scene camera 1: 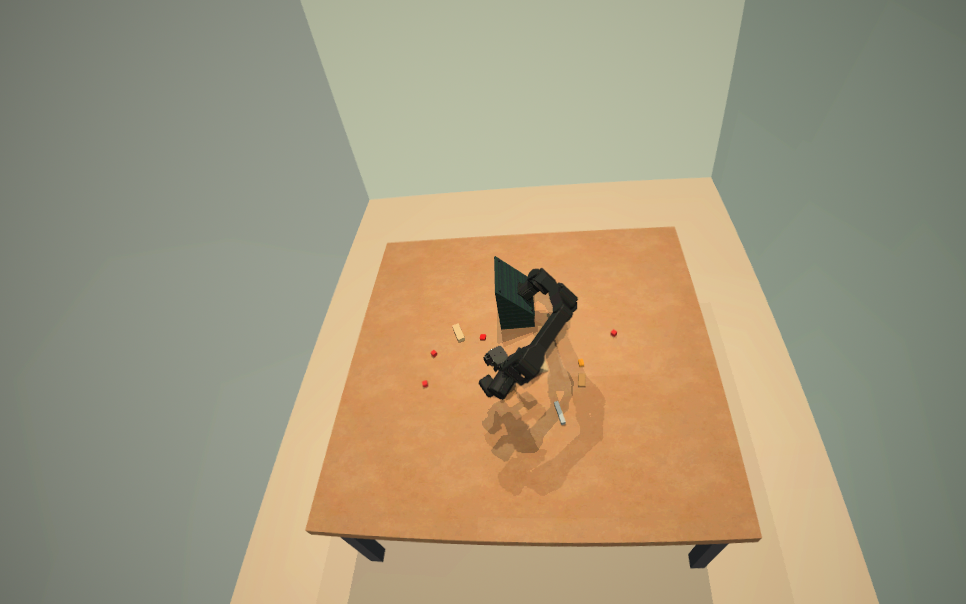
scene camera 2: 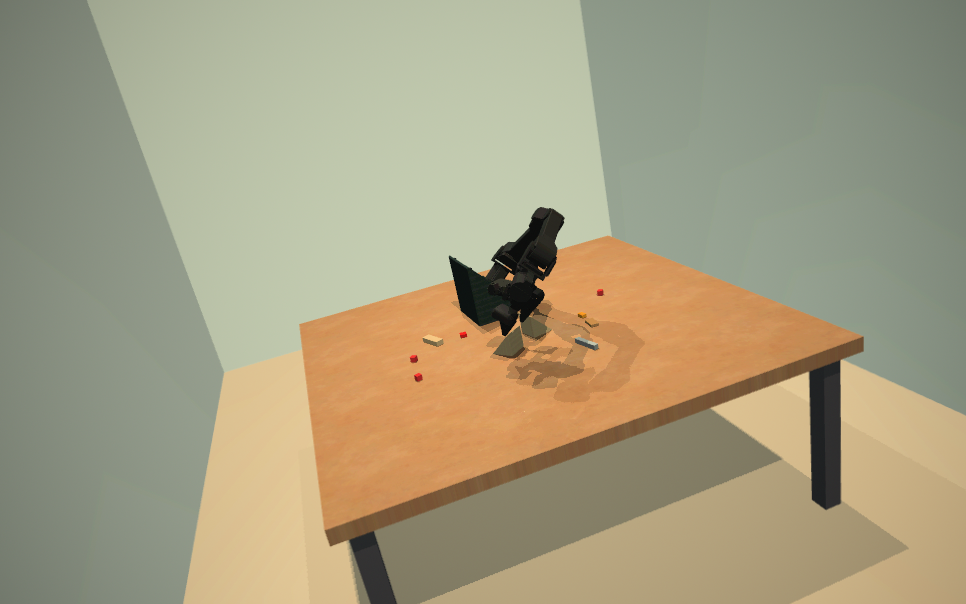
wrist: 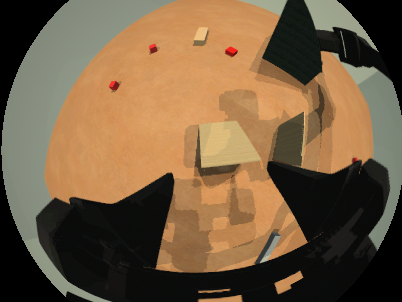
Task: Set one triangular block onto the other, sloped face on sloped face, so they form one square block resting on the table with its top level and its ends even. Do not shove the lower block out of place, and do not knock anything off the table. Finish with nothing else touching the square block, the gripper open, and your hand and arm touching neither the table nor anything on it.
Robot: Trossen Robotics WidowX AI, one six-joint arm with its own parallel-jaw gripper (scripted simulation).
Labels:
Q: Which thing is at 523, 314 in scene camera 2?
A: My gripper.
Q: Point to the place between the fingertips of my gripper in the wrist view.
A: At 222, 172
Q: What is my gripper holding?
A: Nothing.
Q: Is my gripper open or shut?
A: Open.

